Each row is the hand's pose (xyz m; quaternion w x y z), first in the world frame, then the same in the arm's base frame.
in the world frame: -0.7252 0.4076 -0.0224 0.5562 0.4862 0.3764 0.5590
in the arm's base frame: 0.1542 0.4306 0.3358 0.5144 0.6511 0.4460 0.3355
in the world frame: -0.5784 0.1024 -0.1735 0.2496 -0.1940 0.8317 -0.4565
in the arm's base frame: 0.1287 0.1053 0.1596 0.0343 0.1977 -0.8806 0.4292
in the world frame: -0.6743 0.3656 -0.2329 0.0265 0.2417 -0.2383 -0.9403
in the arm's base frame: 0.0830 0.3866 0.1317 0.0326 0.0396 0.2631 0.9634
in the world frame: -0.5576 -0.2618 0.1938 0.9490 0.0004 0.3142 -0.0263
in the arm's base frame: 0.2387 -0.2684 0.5005 0.8256 0.0238 0.5430 -0.1514
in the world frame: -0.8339 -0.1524 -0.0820 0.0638 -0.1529 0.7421 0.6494
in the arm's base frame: -0.1016 -0.0803 0.3856 0.0461 -0.1145 -0.7543 -0.6449
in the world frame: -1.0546 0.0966 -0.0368 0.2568 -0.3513 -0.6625 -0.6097
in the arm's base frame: -0.2036 0.2141 0.5105 0.3325 -0.5807 -0.5305 -0.5204
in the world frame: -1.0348 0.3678 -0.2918 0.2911 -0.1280 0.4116 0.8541
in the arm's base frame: -0.2469 0.4826 0.2556 0.2828 0.1454 0.4946 0.8089
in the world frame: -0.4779 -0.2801 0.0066 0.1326 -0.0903 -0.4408 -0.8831
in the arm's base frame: 0.2088 -0.2979 0.3006 0.1245 -0.3704 -0.3866 -0.8354
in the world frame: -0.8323 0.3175 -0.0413 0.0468 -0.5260 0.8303 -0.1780
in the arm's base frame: 0.0335 0.3715 0.3793 0.1959 0.4427 -0.8735 0.0514
